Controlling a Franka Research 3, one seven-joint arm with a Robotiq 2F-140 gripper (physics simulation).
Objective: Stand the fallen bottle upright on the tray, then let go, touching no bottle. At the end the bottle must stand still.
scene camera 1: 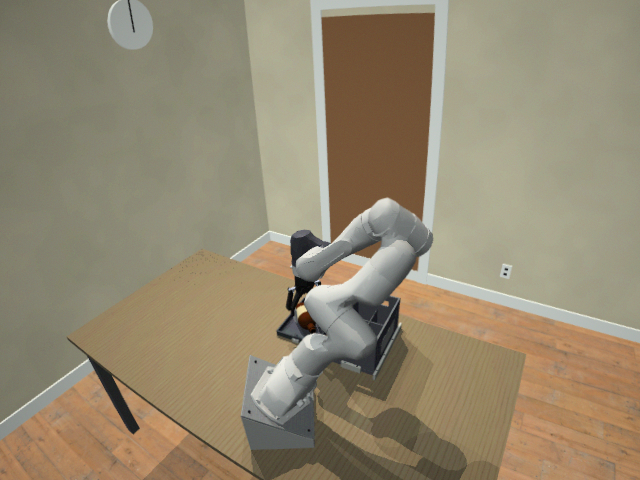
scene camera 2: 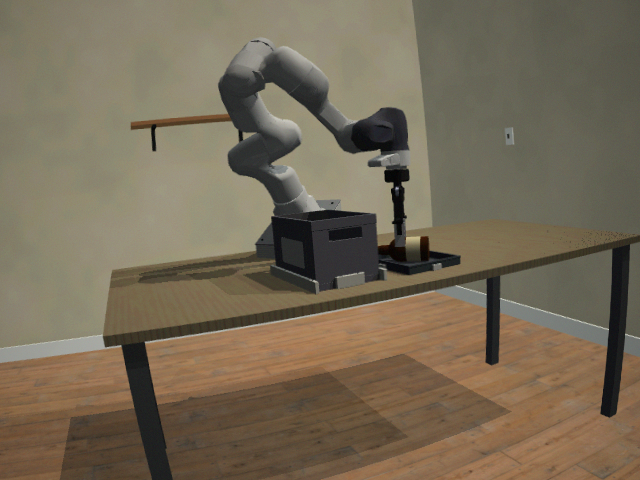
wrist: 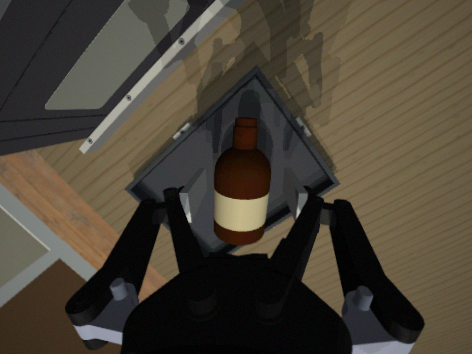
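The brown bottle (scene camera 1: pixel 305 316) (scene camera 2: pixel 416 249) (wrist: pixel 241 212) with a cream label lies on its side on the dark, low-rimmed tray (scene camera 1: pixel 283 334) (scene camera 2: pixel 448 261) (wrist: pixel 185 165). In the wrist view its neck points to the top of the picture and its base towards the gripper body. My gripper (scene camera 1: pixel 301 300) (scene camera 2: pixel 400 238) (wrist: pixel 244 179) is open and points down over the bottle. One finger pad is on each side of the bottle near its label, with a visible gap on both sides. In scene camera 1 the arm hides part of the tray and of the gripper.
A dark, tall-walled crate (scene camera 1: pixel 388 338) (scene camera 2: pixel 345 260) (wrist: pixel 30 75) with inner dividers stands close beside the tray. Pale guide strips (scene camera 2: pixel 294 279) (wrist: pixel 150 77) run along its foot. Small pale clips (scene camera 2: pixel 436 266) (wrist: pixel 182 131) sit against the tray's edges.
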